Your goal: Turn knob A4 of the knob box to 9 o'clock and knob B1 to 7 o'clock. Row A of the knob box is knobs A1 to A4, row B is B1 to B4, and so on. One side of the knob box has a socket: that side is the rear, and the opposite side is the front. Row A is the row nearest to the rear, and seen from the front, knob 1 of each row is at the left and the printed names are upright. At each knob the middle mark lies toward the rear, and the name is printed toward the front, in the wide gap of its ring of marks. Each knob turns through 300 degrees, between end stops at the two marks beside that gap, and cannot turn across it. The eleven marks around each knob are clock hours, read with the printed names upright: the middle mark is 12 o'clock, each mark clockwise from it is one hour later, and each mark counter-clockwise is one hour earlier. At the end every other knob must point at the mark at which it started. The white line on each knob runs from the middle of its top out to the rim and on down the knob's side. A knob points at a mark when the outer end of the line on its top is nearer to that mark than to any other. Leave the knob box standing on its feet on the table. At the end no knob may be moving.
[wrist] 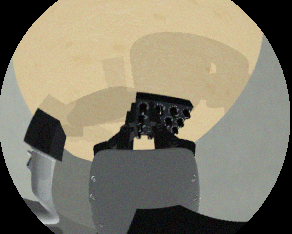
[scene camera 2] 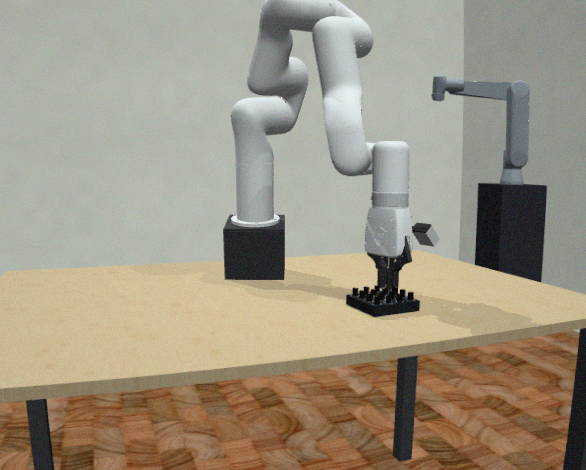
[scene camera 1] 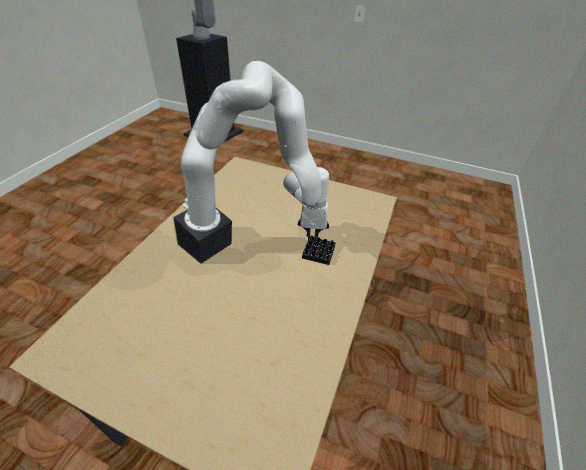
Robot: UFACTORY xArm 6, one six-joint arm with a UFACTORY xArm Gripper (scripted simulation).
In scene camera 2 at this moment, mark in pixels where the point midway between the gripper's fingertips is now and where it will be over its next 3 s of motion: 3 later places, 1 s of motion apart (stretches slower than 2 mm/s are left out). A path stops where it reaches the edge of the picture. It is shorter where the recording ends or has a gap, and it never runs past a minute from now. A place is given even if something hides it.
My gripper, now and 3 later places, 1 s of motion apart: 387, 288; 382, 270; 362, 270; 362, 286
